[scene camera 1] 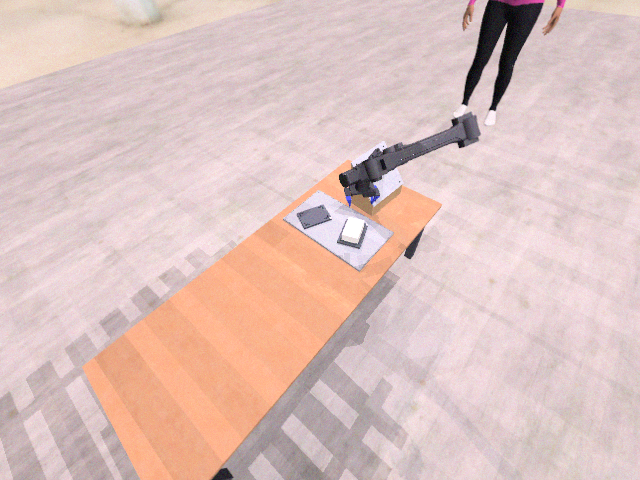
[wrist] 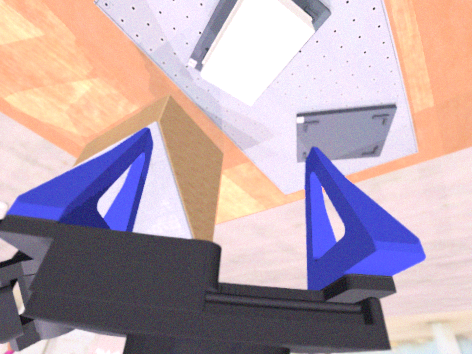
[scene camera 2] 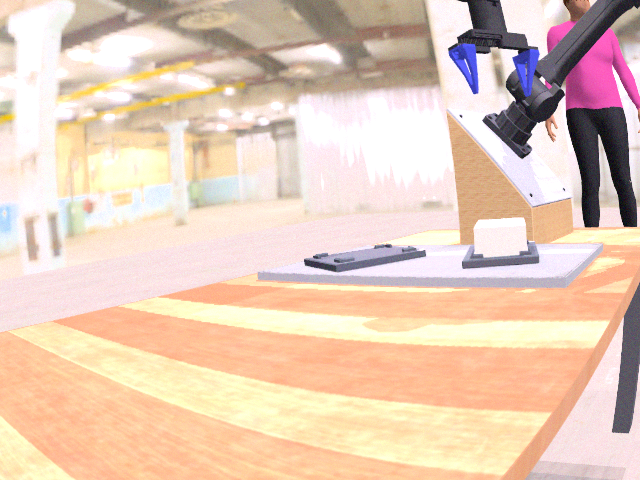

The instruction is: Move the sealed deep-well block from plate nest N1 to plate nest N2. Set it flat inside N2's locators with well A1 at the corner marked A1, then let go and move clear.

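Places are measured from the arm's base along level axes (x ahead, y left, z up), in centimetres.
Pixels of known places: gripper, fingertip midpoint: (scene camera 1: 360, 204) (wrist: 230, 144) (scene camera 2: 503, 95); arm's base, link origin: (scene camera 2: 506, 137).
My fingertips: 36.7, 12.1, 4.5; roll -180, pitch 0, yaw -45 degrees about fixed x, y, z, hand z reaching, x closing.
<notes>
For each thing: its top centre in the pictures, then the offset to it from my fingertips, as dx, dy, dz. Level surfaces: height alone.
- white deep-well block, top centre: (wrist: 252, 55) (scene camera 2: 500, 222) (scene camera 1: 353, 227) -1.7, -3.7, -19.4
- light perforated plate, top centre: (scene camera 2: 445, 257) (wrist: 292, 90) (scene camera 1: 336, 225) -1.7, -14.1, -24.7
- wooden table, surface height: dz -26.1
The white deep-well block (scene camera 1: 353, 229) (scene camera 2: 499, 237) (wrist: 257, 50) sits flat in a dark nest (scene camera 1: 349, 244) (scene camera 2: 500, 261) (wrist: 215, 30), apparently N1. The other dark nest (scene camera 1: 313, 215) (scene camera 2: 369, 256) (wrist: 350, 132), apparently N2, is empty, with raised corner locators. Each nest has a small white mark at one corner in the wrist view; no lettering or well A1 can be read. My gripper (scene camera 1: 360, 203) (scene camera 2: 501, 94) (wrist: 230, 144) is open and empty, its blue fingers wide apart. It hangs high above the table, well above the block and apart from both nests.
Both nests stand on a light perforated plate (scene camera 1: 330, 238) (scene camera 2: 413, 280) (wrist: 350, 75) on the wooden table (scene camera 1: 232, 310) (scene camera 2: 310, 361). A wedge-shaped wooden pedestal (scene camera 1: 385, 200) (scene camera 2: 485, 196) (wrist: 190, 155) carries the arm's base behind the plate. A person (scene camera 1: 501, 51) (scene camera 2: 594, 103) stands beyond the table.
</notes>
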